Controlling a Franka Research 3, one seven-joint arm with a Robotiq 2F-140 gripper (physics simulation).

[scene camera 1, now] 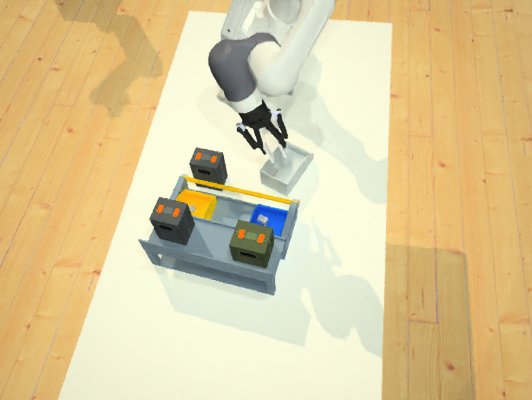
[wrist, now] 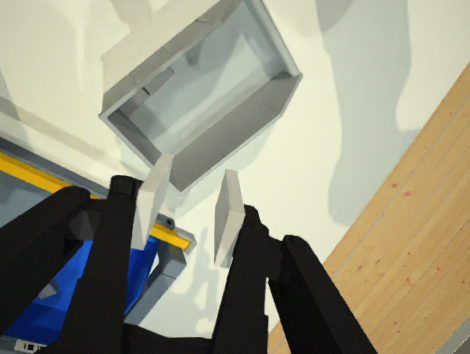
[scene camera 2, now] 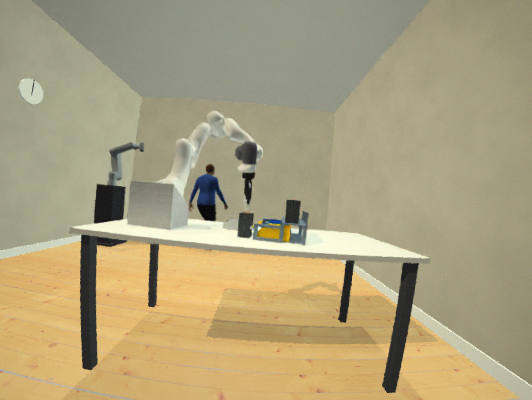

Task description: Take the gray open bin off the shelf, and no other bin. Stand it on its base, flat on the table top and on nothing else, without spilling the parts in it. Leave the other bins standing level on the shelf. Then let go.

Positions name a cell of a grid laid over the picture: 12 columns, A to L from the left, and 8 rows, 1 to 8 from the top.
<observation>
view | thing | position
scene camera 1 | gripper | G4
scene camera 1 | gray open bin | G4
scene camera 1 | green case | F6
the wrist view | gripper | E5
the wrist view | gray open bin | F2
</observation>
